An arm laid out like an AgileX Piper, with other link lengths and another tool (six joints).
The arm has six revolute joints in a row. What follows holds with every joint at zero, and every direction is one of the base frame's.
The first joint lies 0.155 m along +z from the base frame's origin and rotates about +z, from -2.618 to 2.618 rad.
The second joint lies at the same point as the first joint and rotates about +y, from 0 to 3.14 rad.
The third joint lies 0.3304 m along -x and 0.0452 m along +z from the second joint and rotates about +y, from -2.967 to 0 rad.
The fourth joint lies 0.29 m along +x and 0.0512 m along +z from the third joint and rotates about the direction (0.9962, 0, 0.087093), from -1.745 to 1.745 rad.
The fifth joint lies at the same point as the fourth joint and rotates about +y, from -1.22 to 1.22 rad.
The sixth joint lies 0.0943 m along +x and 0.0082 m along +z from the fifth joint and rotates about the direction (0.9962, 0, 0.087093), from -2.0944 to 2.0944 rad.
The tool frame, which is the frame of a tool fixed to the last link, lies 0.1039 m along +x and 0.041 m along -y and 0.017 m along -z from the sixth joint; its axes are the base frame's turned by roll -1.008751, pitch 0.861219 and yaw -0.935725 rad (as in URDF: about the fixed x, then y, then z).
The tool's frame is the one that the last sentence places.
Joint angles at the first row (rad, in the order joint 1, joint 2, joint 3, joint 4, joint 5, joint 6):
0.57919 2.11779 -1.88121 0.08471 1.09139 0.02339
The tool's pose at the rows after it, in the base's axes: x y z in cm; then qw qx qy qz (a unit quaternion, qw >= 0):
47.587, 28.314, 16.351, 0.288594, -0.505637, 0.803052, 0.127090
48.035, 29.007, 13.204, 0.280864, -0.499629, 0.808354, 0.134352
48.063, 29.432, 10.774, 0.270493, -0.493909, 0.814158, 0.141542
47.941, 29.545, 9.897, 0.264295, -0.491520, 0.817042, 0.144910
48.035, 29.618, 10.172, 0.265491, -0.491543, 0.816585, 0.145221
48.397, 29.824, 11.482, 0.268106, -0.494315, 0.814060, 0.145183
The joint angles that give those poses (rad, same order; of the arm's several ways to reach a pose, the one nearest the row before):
0.57920 2.18358 -1.88122 0.09114 1.04331 0.02340
0.57918 2.24171 -1.88120 0.11107 1.00205 0.02338
0.57919 2.28543 -1.88123 0.13085 0.98068 0.02340
0.57919 2.30084 -1.88120 0.13985 0.97841 0.02340
0.57918 2.30086 -1.89066 0.13986 0.98527 0.02401
0.57919 2.30083 -1.93547 0.13605 1.02411 0.02401

